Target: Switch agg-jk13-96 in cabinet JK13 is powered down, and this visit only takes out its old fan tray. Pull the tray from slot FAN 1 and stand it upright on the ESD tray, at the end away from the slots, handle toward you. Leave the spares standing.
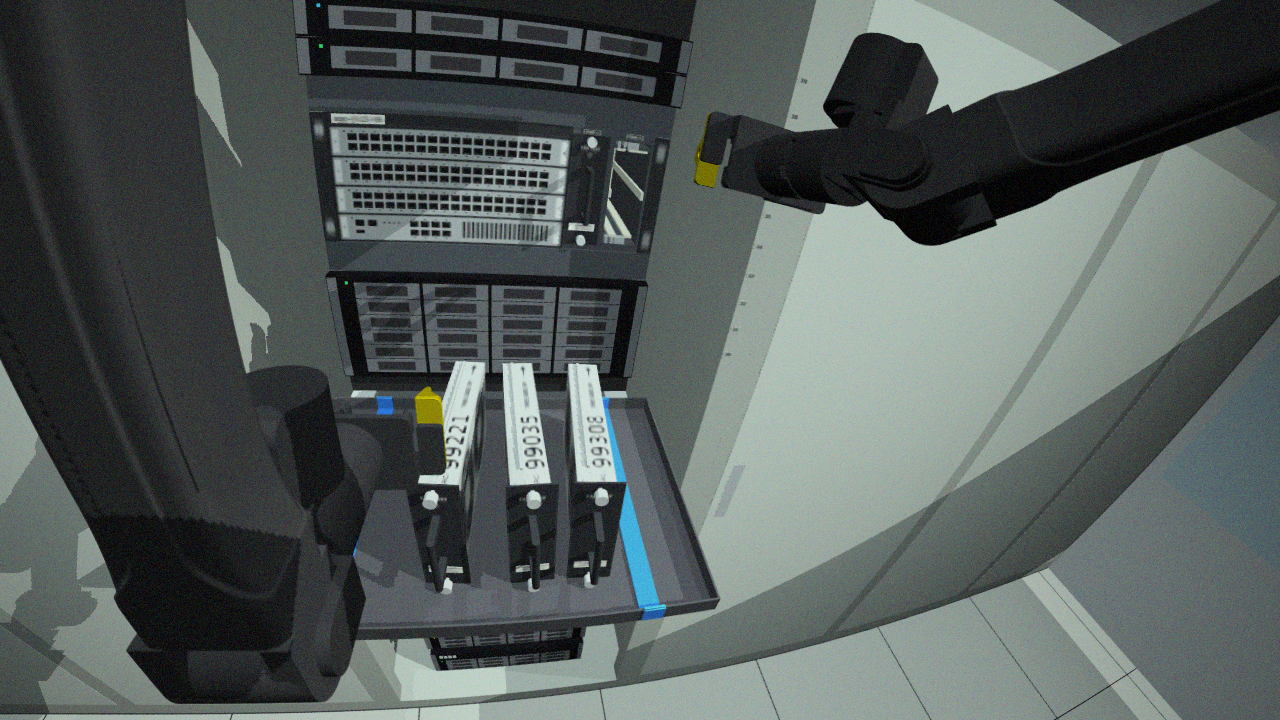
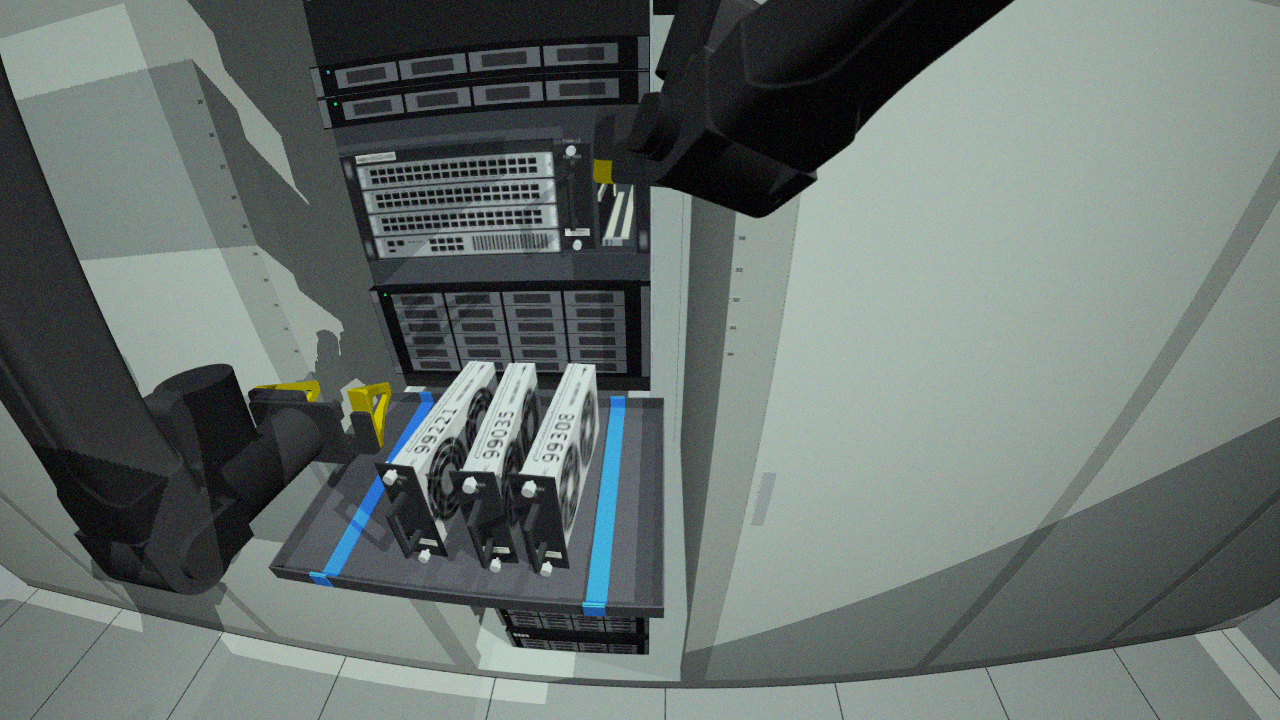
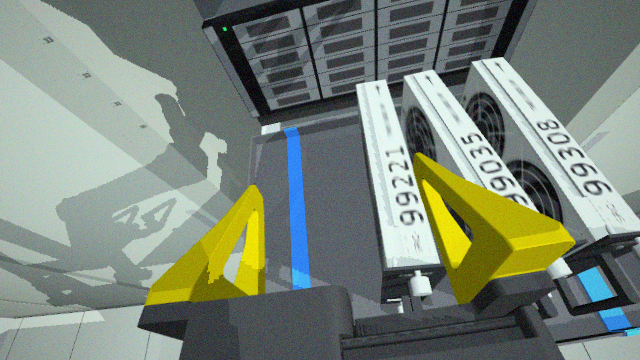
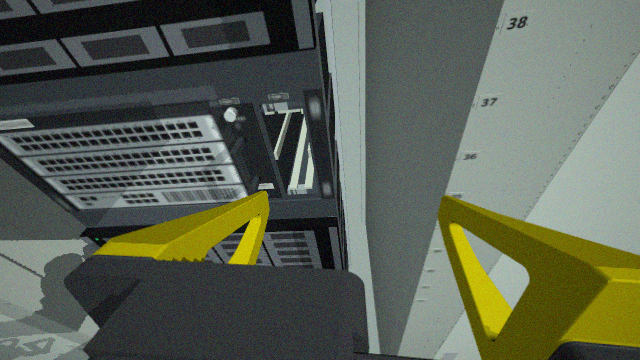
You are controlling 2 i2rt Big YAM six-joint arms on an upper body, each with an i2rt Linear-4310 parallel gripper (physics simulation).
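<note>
The dark fan tray (image 1: 586, 189) (image 2: 575, 198) (image 4: 247, 150) sits in the switch's left fan slot, a thumbscrew above and below; its slot label is too small to read. The slot beside it is open, with pale rails. Spares 99221 (image 1: 467, 394) (image 2: 452, 420) (image 3: 387, 150), 99035 (image 1: 523, 420) (image 2: 501, 429) (image 3: 465, 135) and 99308 (image 1: 586, 420) (image 2: 563, 429) (image 3: 550, 130) stand upright on the ESD tray (image 1: 677, 537) (image 2: 629, 537) (image 3: 330, 200), handles facing out. My left gripper (image 2: 347, 394) (image 3: 333, 176) is open, empty, near 99221. My right gripper (image 1: 707, 161) (image 4: 351, 202) is open, empty, right of the switch.
A drive unit (image 1: 487, 326) (image 2: 514, 331) sits below the switch and drive rows (image 1: 496, 49) (image 2: 478, 80) above it. Blue strips (image 1: 640, 555) (image 2: 602, 510) (image 3: 296, 200) cross the ESD tray. A pale cabinet panel (image 1: 939, 313) (image 2: 939, 313) stands at the right.
</note>
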